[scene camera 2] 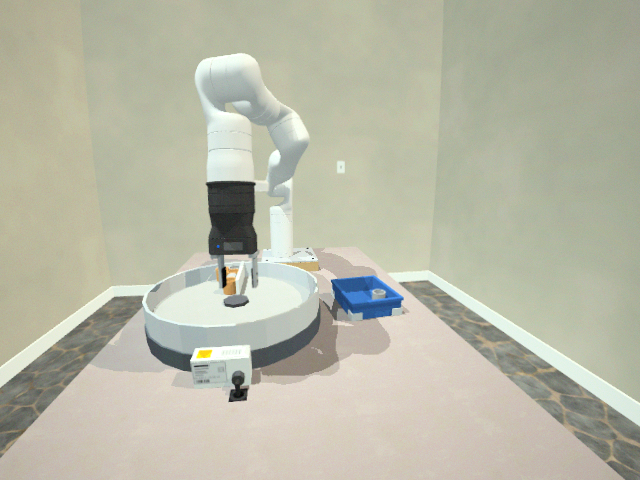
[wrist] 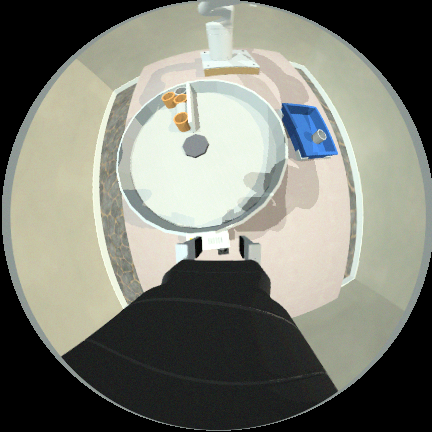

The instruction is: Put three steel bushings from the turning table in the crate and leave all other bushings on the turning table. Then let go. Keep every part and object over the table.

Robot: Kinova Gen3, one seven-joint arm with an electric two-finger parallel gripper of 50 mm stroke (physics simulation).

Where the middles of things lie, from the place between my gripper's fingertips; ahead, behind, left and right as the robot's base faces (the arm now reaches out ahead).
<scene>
The blue crate (scene camera 2: pixel 354 295) is 27 cm behind my hand, 32 cm to the left of it and 15 cm below it.
</scene>
